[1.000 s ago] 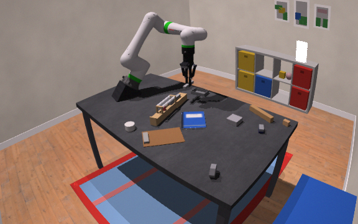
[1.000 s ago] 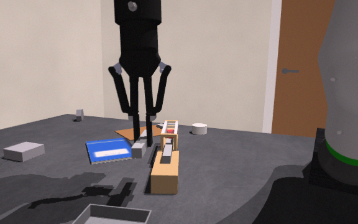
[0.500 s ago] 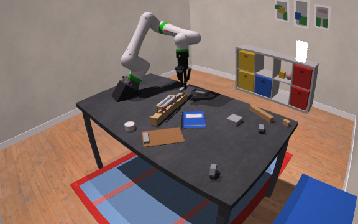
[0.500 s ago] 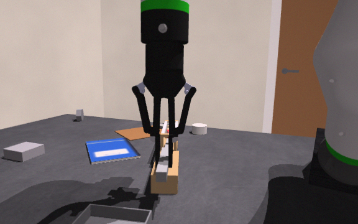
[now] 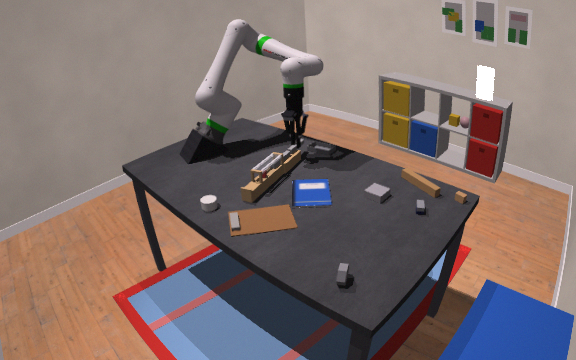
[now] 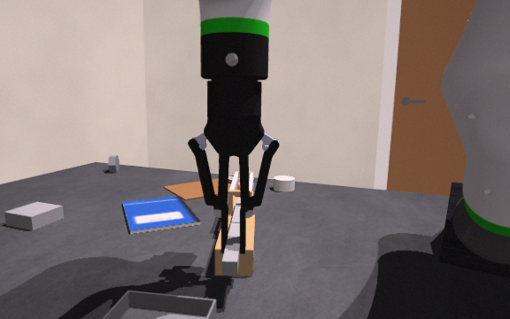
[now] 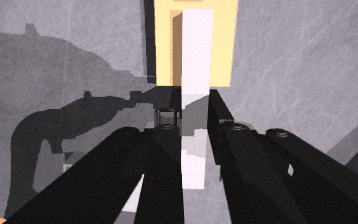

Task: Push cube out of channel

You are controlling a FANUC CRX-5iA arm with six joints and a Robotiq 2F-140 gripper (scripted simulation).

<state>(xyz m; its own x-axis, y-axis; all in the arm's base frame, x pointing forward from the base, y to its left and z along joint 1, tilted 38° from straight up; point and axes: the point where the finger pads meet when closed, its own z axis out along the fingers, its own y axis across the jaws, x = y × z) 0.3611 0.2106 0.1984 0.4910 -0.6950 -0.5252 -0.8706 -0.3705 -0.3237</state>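
Right now the pale grey stick is 3 cm below my hand. Round my hand: wooden channel 13 cm ahead, 23 cm to the right, 3 cm below; red cube 15 cm ahead, 27 cm to the right, 3 cm below; tray 1 cm ahead, 15 cm to the left, 8 cm below.
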